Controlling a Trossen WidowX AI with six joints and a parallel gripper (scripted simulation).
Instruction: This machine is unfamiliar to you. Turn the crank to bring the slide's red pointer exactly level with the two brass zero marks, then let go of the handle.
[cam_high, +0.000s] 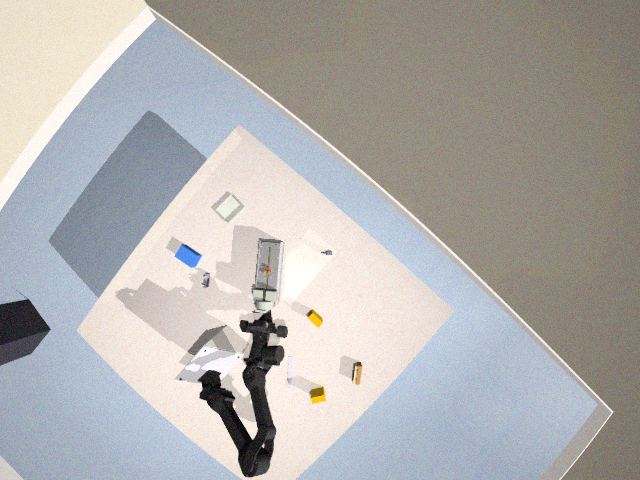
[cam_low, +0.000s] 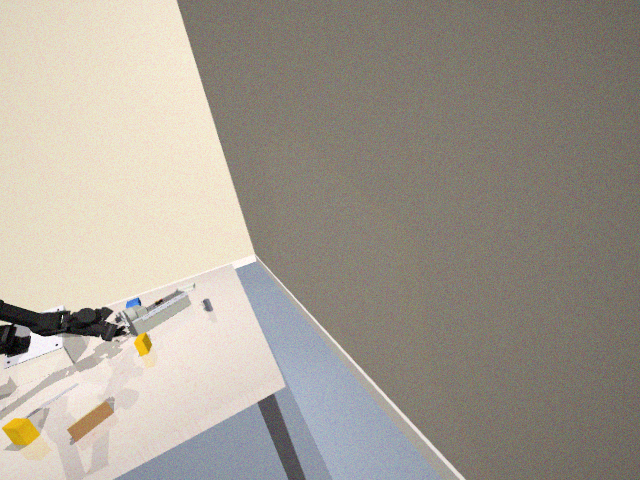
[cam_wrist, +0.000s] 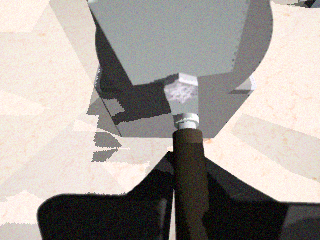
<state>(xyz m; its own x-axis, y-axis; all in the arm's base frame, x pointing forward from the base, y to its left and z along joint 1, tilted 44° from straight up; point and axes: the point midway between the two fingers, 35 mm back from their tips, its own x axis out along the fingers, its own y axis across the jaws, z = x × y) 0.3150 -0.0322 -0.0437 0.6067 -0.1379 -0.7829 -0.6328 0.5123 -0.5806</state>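
Now: gripper tip 3 cm below the dark brown crank handle, 1 cm to the left of it and 1 cm past it. Also, from my gripper tip: blue block (41 cm to the left, 10 cm behind, 1 cm below); crank (4 cm above); red pointer (13 cm ahead, 12 cm to the left, 5 cm above).
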